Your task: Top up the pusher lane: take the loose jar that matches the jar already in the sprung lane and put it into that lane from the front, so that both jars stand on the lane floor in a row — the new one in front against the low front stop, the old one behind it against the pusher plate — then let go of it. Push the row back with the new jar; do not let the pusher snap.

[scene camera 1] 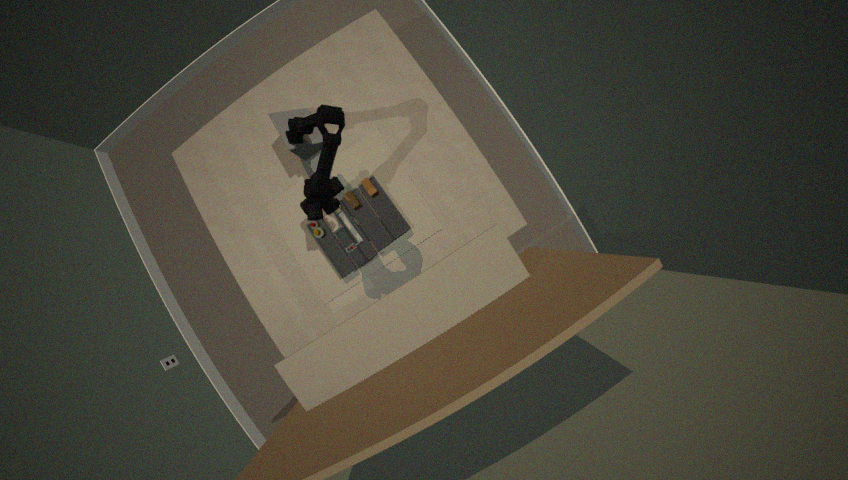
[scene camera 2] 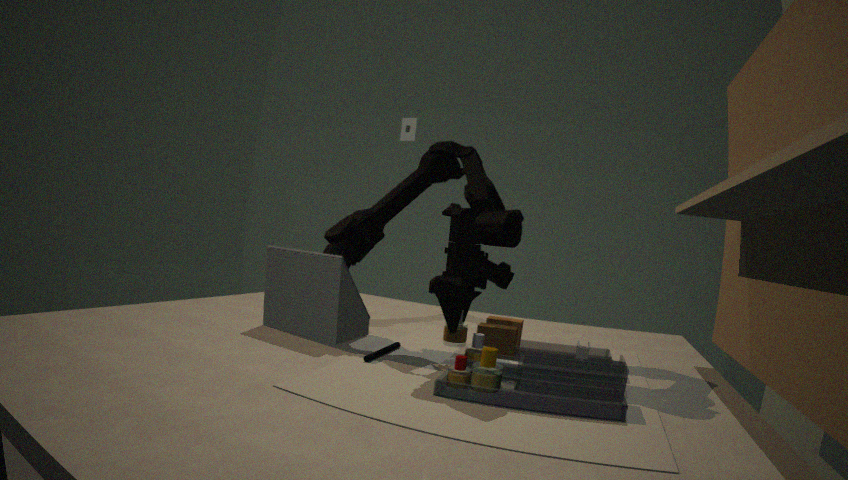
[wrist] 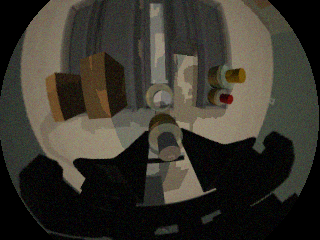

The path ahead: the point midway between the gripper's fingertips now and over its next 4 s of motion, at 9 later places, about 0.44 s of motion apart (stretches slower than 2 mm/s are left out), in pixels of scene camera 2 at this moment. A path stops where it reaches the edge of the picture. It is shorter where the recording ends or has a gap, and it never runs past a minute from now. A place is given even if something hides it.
My gripper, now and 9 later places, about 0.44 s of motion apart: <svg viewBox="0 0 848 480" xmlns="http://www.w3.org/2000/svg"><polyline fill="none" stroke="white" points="455,330 453,338 455,339 455,339 457,340 459,340 460,341 463,341 465,341 467,342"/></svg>
